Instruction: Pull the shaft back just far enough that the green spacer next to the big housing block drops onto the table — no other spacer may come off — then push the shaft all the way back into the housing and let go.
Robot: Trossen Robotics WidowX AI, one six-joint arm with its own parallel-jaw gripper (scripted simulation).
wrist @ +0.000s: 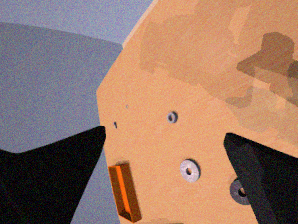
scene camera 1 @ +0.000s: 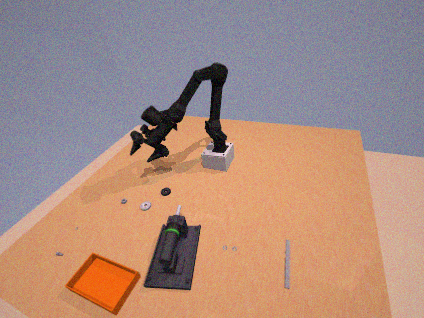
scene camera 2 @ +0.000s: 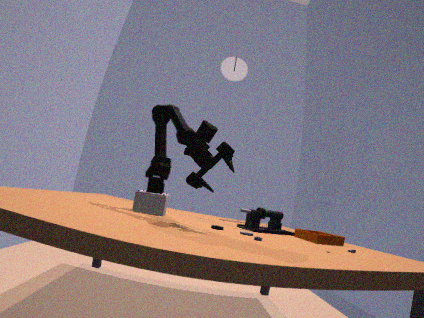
Labels:
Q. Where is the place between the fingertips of my gripper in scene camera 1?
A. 139,158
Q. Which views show my gripper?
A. The wrist view, scene camera 1 and scene camera 2: all of them.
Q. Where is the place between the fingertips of my gripper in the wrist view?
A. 167,136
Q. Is my gripper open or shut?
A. Open.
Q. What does my gripper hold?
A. Nothing.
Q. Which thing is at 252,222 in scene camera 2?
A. A dark baseplate.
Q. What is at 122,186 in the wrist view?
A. An orange tray.

